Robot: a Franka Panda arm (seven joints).
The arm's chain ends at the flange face. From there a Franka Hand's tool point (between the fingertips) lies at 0.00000 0.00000 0.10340 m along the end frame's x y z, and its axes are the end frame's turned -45 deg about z.
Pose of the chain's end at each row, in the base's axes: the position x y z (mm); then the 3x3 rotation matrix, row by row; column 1 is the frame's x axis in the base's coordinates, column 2 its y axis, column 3 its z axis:
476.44, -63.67, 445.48; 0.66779, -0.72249, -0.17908; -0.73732, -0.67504, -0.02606; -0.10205, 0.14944, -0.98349
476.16, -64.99, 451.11; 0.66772, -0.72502, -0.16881; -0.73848, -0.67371, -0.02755; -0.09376, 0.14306, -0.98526
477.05, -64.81, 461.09; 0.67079, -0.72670, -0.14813; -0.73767, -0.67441, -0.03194; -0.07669, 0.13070, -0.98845
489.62, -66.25, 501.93; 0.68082, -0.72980, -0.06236; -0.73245, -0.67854, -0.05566; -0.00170, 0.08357, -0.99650
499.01, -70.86, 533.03; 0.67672, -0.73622, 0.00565; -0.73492, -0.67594, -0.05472; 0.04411, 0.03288, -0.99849
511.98, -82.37, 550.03; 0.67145, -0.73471, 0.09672; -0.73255, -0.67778, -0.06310; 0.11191, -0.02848, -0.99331
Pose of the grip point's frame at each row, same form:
457.92, -66.36, 343.79; 0.98308, -0.03868, -0.17908; -0.04404, -0.99869, -0.02606; -0.17783, 0.03351, -0.98349
458.71, -67.84, 349.23; 0.98482, -0.04052, -0.16881; -0.04580, -0.99857, -0.02755; -0.16746, 0.03486, -0.98526
461.73, -68.11, 358.88; 0.98817, -0.03953, -0.14813; -0.04473, -0.99849, -0.03194; -0.14665, 0.03819, -0.98845
483.17, -72.01, 398.89; 0.99746, -0.03463, -0.06236; -0.03812, -0.99772, -0.05566; -0.06029, 0.05789, -0.99650
499.59, -76.52, 429.79; 0.99910, -0.04207, 0.00565; -0.04171, -0.99763, -0.05472; 0.00794, 0.05444, -0.99849
521.98, -88.89, 447.32; 0.99431, -0.04473, 0.09672; -0.03873, -0.99725, -0.06310; 0.09927, 0.05899, -0.99331

